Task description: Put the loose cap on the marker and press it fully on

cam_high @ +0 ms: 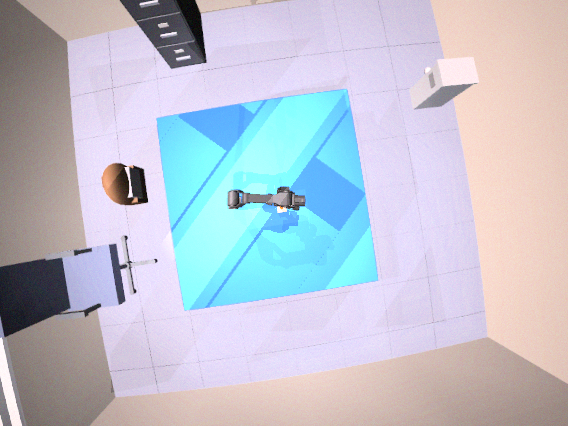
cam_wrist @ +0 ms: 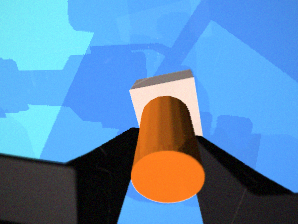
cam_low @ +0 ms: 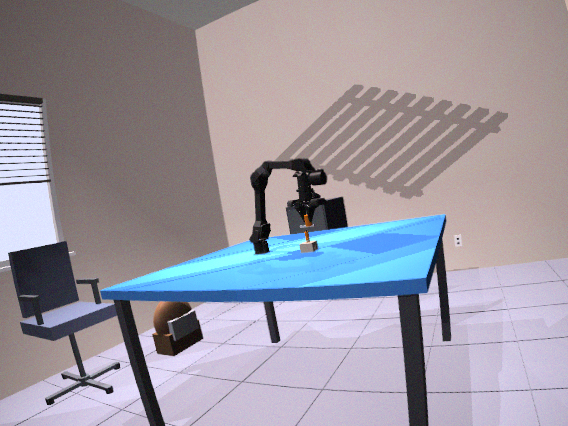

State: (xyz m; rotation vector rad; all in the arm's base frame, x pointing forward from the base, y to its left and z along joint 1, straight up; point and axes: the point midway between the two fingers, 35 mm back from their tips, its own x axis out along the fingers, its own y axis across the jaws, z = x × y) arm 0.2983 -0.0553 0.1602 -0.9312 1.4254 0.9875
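My gripper tip is 10 mm past the orange marker, 20 mm to the left of it and 50 mm above it. Round my gripper tip: orange cap: 10 mm above; white holder block: 10 mm behind, 20 mm to the right, 110 mm below.
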